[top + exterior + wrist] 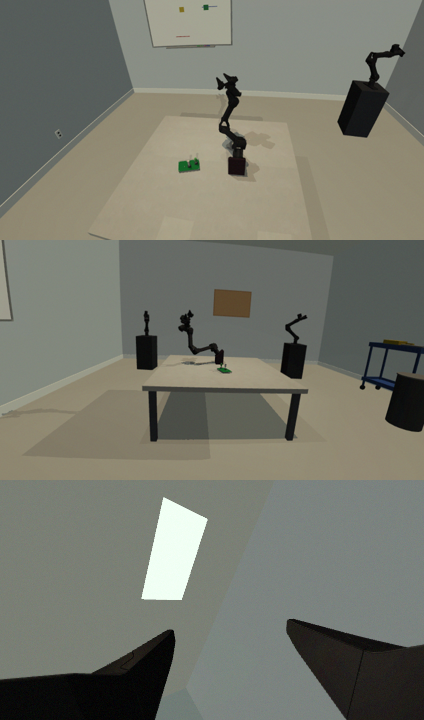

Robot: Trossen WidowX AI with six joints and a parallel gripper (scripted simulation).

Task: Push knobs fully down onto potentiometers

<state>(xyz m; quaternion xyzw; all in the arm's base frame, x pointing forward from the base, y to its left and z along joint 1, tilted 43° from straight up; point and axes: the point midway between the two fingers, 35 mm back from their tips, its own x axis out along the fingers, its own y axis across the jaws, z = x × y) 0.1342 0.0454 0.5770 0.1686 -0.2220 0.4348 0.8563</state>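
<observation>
The green knob is 110 mm ahead of my gripper tip, 380 mm to the left of it and 530 mm below it. Round my gripper tip: white knob (150 mm ahead, 420 mm to the left, 520 mm below).
</observation>
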